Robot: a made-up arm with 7 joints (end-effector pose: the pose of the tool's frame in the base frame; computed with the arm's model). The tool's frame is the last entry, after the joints. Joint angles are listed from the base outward.
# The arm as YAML. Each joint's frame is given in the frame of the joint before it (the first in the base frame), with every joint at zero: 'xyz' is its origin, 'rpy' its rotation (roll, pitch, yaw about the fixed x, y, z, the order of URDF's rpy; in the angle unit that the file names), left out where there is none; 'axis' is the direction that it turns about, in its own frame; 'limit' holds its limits. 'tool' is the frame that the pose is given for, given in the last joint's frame.
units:
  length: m
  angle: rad
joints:
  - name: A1
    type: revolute
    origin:
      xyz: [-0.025, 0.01, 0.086]
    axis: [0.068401, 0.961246, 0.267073]
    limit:
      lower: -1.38
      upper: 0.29
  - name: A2
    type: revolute
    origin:
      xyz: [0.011, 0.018, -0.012]
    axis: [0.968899, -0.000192, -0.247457]
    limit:
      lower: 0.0
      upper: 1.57
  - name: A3
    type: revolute
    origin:
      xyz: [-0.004, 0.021, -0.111]
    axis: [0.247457, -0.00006, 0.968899]
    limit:
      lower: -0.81
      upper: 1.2
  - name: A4
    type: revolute
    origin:
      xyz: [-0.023, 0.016, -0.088]
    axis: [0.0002, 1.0, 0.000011]
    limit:
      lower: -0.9
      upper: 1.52
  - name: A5
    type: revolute
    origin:
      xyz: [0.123, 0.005, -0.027]
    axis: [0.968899, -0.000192, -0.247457]
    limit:
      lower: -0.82
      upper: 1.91
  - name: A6
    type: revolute
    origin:
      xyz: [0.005, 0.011, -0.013]
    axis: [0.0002, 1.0, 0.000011]
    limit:
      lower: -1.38
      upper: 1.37
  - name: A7
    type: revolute
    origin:
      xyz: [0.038, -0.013, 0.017]
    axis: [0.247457, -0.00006, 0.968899]
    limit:
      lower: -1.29
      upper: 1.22
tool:
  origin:
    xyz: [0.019, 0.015, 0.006]
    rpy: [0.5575, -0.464, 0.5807]
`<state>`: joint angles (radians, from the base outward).
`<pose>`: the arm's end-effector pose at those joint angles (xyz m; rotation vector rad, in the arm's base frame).
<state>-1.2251 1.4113 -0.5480 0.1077 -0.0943 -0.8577 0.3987</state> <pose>0.1646 0.1273 0.2164 0.7777 -2.3591 0.4643</pose>
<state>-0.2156 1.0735 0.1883 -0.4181 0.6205 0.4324 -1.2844</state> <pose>0.1958 0.1542 0.0643 1.8303 -0.3606 -0.5844</pose>
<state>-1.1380 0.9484 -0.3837 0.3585 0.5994 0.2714 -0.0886</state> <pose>0.2973 0.1244 0.1502 2.0607 -1.1853 0.5143</pose>
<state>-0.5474 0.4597 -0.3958 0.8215 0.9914 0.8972 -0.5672</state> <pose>0.2514 0.1606 -0.1709 2.1245 0.4888 -0.4288</pose>
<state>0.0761 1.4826 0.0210 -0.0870 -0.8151 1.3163 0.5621</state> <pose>0.1775 0.2555 0.0199 2.1571 0.6276 0.5404</pose>
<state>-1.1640 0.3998 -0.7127 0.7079 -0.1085 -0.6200 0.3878</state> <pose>0.3000 0.0048 0.0537 0.5561 -1.4612 0.5137</pose>
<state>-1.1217 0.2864 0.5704 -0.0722 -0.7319 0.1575 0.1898</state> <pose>0.2414 0.1583 0.1349 -0.4494 -0.8955 1.2134</pose>
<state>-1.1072 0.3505 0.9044 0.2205 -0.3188 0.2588 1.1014</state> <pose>0.2269 0.2143 0.0763 -0.0154 0.1997 2.3406</pose>
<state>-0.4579 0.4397 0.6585 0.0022 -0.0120 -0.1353 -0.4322</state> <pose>0.1818 0.2117 0.0264 0.8934 -1.0250 0.8945</pose>
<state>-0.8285 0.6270 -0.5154 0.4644 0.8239 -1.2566 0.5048</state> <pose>0.2211 0.0758 -0.0045 0.4553 -2.1723 -0.1371</pose>
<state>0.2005 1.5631 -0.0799 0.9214 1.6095 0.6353 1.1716</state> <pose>0.1114 0.3620 0.0381 -1.6110 1.1350 0.9129</pose>
